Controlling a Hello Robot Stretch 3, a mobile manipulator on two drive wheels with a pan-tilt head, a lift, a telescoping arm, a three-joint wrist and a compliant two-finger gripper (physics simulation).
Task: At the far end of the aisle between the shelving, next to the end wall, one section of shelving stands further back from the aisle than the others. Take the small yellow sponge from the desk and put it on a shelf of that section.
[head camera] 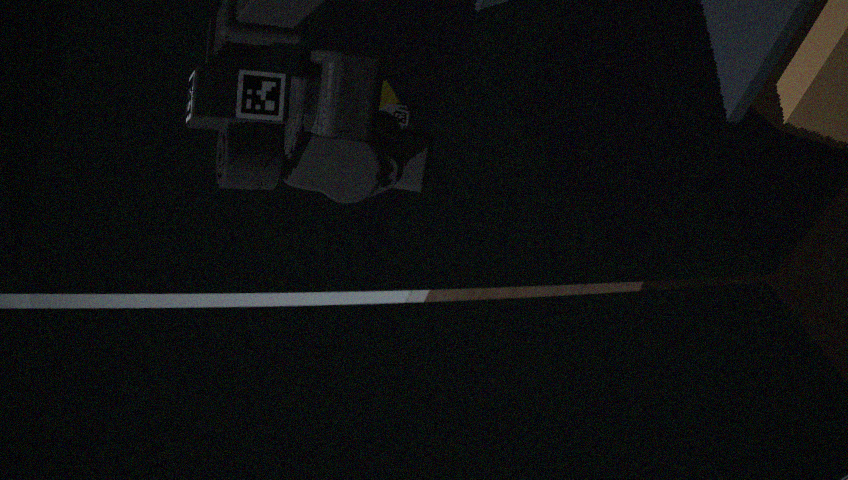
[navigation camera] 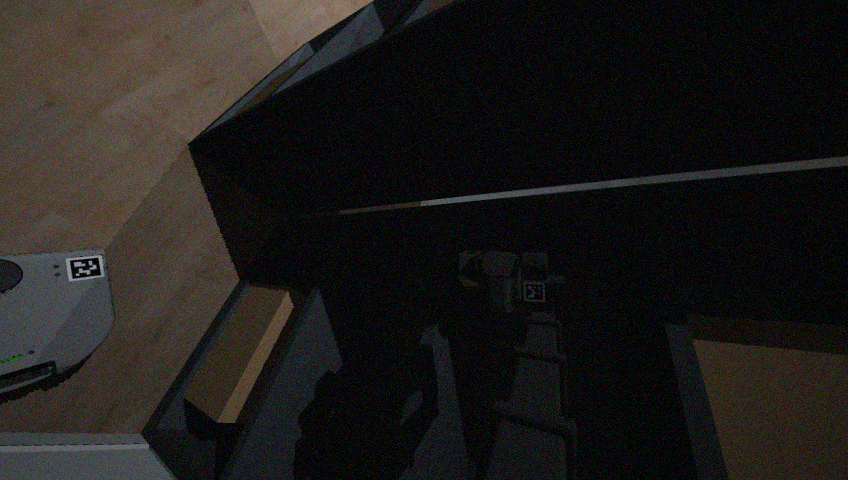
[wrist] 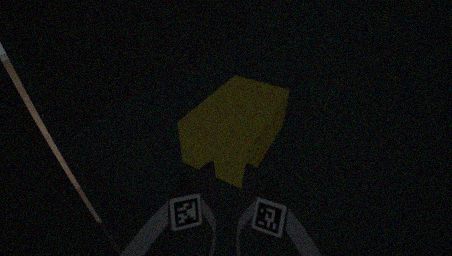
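Frame: origin at the robot's base, x ahead, y right, z down, level; metres.
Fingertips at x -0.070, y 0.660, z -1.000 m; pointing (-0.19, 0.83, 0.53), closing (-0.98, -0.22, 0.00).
Pixels of each thing's top centre, then the offset from my fingertips to it. "spot": a spot on its surface instead. Level surfaces: height alone.
- small yellow sponge at its top centre: (head camera: 356,119) (navigation camera: 475,270) dx -0.019, dy +0.056, dz -0.036 m
- tan block at its top centre: (navigation camera: 291,355) dx -0.346, dy -0.107, dz +0.654 m
- tan board at a spot on its surface: (navigation camera: 773,404) spot: dx -0.159, dy -0.143, dz -0.527 m
- wooden floor at its surface level: dz +1.000 m
The small yellow sponge (head camera: 387,93) (navigation camera: 469,283) (wrist: 227,125) shows large in the wrist view, just beyond the fingertips, on or over a very dark area. Its near corner reaches into the gap between them. In the head and navigation views the gripper hides most of it. My gripper (head camera: 405,133) (wrist: 229,181) is partly open, with a gap between the tips. The tips overlap the sponge's near edge, and I see no squeeze on it. What lies under the sponge is too dark to tell. The desk cannot be made out. Which shelving section this is cannot be told.
Grey-blue shelving panels (head camera: 749,53) (navigation camera: 297,362) stand near a tan block (navigation camera: 249,356). A tan board (navigation camera: 773,404) is at the lower right of the navigation view. A thin pale strip (head camera: 208,300) (navigation camera: 595,186) crosses the dark area. My base (navigation camera: 53,315) stands on the wooden floor (navigation camera: 119,107).
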